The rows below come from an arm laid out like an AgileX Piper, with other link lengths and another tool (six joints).
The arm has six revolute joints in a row. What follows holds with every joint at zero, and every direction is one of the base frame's.
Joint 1 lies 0.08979 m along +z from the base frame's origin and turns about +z.
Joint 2 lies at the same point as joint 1 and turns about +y.
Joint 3 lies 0.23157 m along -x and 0.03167 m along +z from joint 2 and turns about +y.
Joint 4 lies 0.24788 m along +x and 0.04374 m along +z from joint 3 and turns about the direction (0.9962, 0, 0.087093).
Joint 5 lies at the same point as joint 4 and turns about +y.
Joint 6 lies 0.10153 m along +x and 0.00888 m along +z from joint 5 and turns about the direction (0.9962, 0, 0.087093).
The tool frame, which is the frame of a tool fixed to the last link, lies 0.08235 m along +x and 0.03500 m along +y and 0.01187 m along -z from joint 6; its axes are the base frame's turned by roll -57.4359, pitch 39.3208 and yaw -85.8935 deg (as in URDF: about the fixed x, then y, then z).
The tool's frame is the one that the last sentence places.
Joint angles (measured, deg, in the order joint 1, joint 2, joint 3, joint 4, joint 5, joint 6), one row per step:
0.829, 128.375, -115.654, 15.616, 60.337, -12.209
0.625, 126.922, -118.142, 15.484, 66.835, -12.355
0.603, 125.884, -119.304, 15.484, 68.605, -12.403
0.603, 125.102, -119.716, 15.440, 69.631, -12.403
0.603, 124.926, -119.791, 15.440, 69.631, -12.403
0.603, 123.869, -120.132, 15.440, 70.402, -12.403
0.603, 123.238, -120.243, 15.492, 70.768, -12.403
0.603, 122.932, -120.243, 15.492, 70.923, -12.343
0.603, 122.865, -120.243, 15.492, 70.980, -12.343
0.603, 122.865, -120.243, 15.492, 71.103, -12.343
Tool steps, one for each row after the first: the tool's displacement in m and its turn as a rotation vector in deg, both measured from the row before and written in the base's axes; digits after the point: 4 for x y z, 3 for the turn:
-0.0128, -0.0005, 0.0199, -0.038, 2.284, 1.674
-0.0026, 0.0002, 0.0129, 0.011, -0.506, 0.494
-0.0025, 0.0000, 0.0075, -0.037, -0.206, 0.274
0.0001, 0.0000, 0.0018, 0.003, -0.251, 0.000
-0.0022, 0.0001, 0.0095, 0.005, -0.655, 0.205
-0.0013, 0.0002, 0.0053, 0.053, -0.389, 0.099
-0.0007, 0.0000, 0.0023, 0.022, -0.141, -0.012
-0.0002, 0.0000, 0.0005, 0.000, -0.012, 0.015
-0.0004, 0.0000, -0.0001, -0.003, 0.119, 0.033

